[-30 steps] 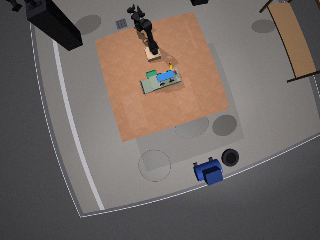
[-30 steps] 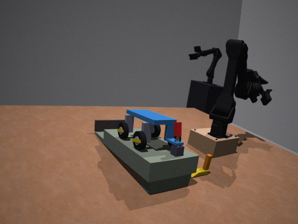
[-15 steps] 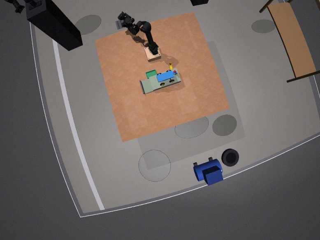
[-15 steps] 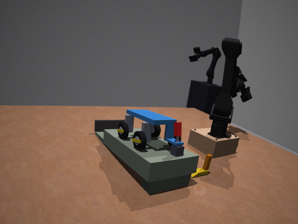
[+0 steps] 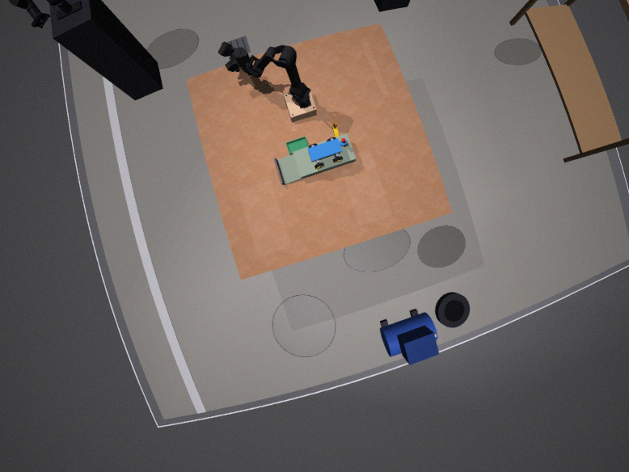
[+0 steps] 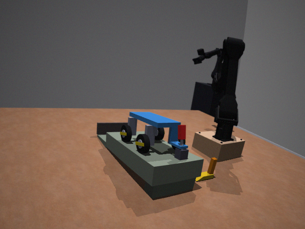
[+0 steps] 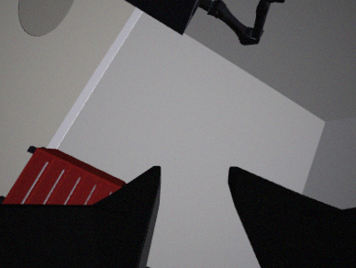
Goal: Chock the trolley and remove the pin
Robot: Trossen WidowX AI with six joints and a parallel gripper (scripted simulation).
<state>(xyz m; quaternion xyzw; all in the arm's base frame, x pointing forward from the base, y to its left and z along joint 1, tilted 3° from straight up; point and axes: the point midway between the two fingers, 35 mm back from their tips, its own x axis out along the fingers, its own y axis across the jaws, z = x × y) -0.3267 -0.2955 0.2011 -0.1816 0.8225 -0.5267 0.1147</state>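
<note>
Right now my gripper tip is 67 cm short of the red-headed stop pin, 45 cm to the right of it and 12 cm above it. The rest, counted from my gripper tip: dark end stop 69 cm ahead, 22 cm below, 7 cm to the left; yellow chock 55 cm ahead, 45 cm to the left, 23 cm below; green tray 57 cm ahead, 26 cm below, 21 cm to the left.
</note>
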